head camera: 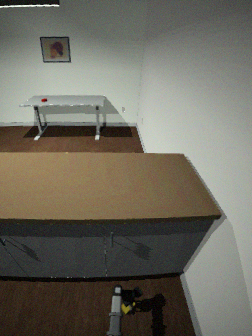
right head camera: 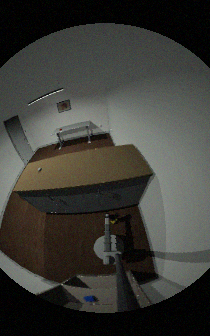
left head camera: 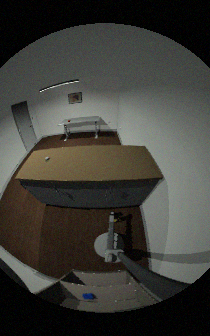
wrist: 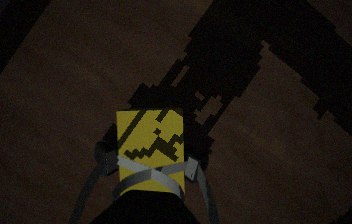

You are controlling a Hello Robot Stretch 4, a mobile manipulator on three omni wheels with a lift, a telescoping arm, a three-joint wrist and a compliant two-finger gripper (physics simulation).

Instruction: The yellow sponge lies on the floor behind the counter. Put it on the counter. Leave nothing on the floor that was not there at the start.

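Frame: origin at the robot's base, x ahead, y left, z up, level; centimetres.
Seen in the pictures: gripper, fingertip midpoint: [head camera: 127, 306] [right head camera: 113, 220] [wrist: 151, 151].
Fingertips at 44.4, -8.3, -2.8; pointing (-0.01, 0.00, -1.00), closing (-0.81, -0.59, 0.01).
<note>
Offsets run from my fingertips to a thing's top centre, as dx, dy, dz. Level surfaces: height alone.
The yellow sponge @[-0.1, -0.2, +4.8] [head camera: 128, 308] [left head camera: 117, 220] [right head camera: 113, 221] [wrist: 150, 127] is low at the floor behind the counter, crossed by dark shadows. Whether its underside touches the floor cannot be told. My gripper [head camera: 132, 304] [wrist: 151, 151] points down over it, with one fingertip against each long side, shut on the sponge. The near end of the sponge is hidden by the gripper body in the wrist view. The counter @[dz +91.0] [head camera: 100, 185] [left head camera: 100, 162] [right head camera: 90, 170] has a brown top and grey doors, and stands in front of the gripper.
A small pale object @[+38.8, +95.6, +93.4] [left head camera: 47, 158] [right head camera: 39, 169] sits on the counter's left part. A wall [head camera: 200, 125] runs along the right. A white table @[dz +72.0] [head camera: 75, 101] with a red object [head camera: 44, 100] stands at the far wall. A blue object [left head camera: 88, 296] [right head camera: 89, 298] lies in an open box at the bottom.
</note>
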